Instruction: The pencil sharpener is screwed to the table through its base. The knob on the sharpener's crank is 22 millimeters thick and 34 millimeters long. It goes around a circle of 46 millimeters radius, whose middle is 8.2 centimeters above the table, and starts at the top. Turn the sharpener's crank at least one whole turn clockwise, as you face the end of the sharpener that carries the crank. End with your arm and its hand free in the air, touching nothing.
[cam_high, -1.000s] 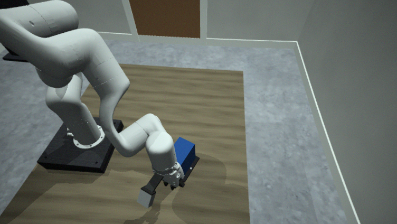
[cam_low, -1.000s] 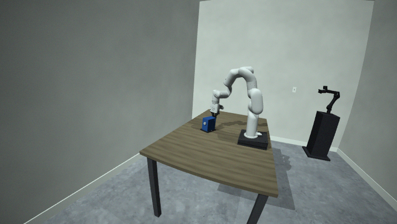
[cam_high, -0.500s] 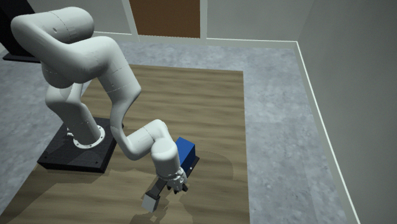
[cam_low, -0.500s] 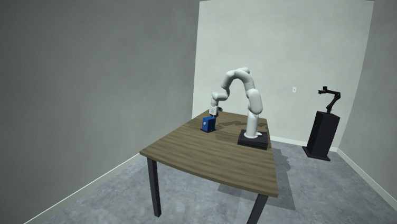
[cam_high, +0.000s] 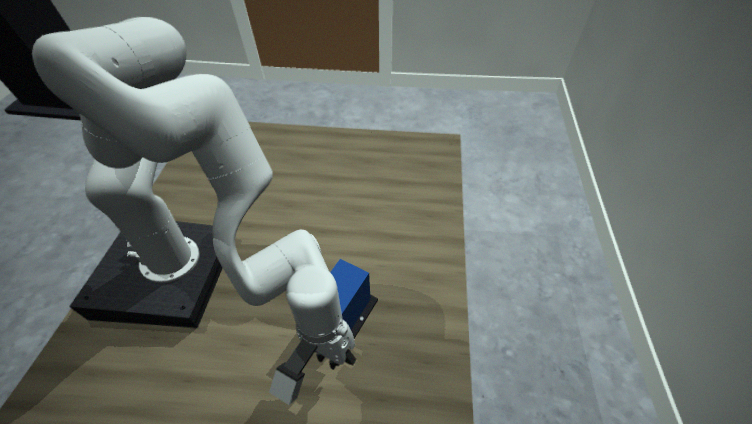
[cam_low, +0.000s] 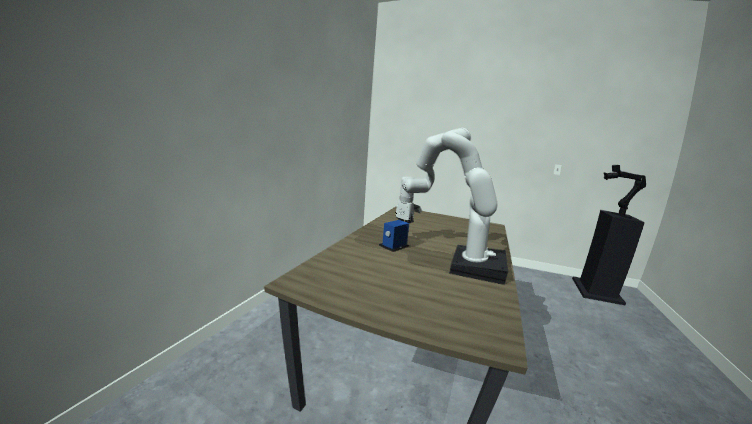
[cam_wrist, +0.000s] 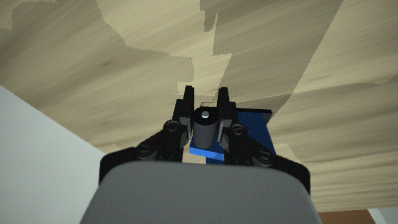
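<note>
Right now the crank knob is 20 mm to the left of my hand and 10 mm ahead of it.
</note>
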